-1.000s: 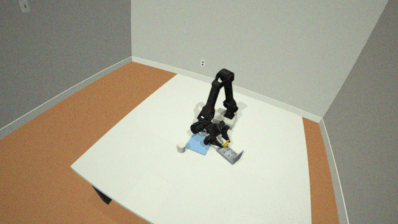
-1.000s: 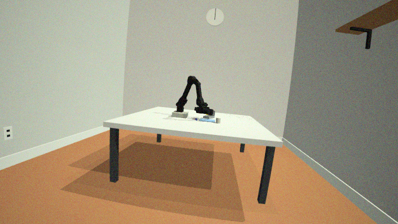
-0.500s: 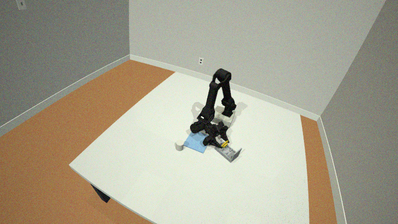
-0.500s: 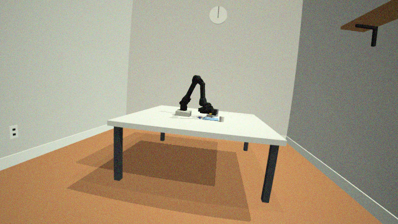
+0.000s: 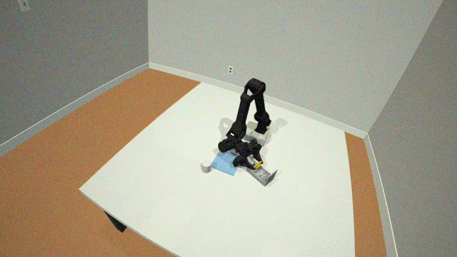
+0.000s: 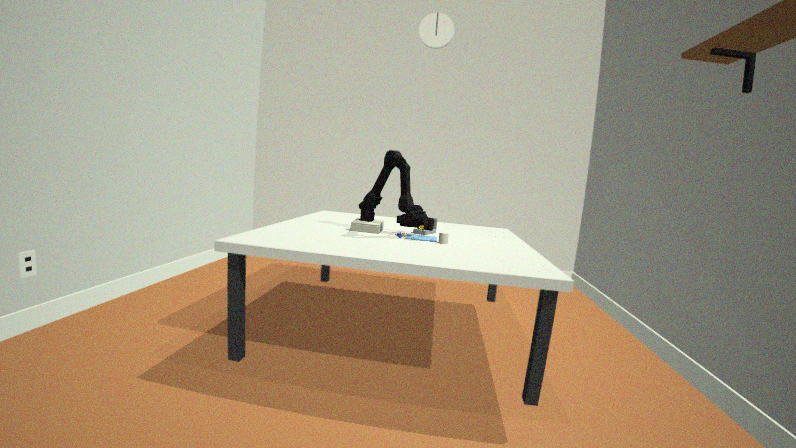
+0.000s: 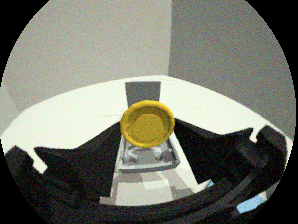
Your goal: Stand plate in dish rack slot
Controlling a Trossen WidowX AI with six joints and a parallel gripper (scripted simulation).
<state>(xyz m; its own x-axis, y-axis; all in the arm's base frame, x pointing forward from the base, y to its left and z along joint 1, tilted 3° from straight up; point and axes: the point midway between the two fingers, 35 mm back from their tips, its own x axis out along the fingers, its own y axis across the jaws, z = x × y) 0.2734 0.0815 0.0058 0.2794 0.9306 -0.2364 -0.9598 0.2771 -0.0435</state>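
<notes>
Now: the grey dish rack 3 cm below my gripper tip, 2 cm to the left of it and 1 cm ahead of it. The rest, counted from my gripper tip: blue spoon (19 cm to the right, 8 cm behind, 4 cm below); then blue mat (17 cm to the right, 5 cm below, 3 cm ahead); then yellow plate (1 cm to the right).
</notes>
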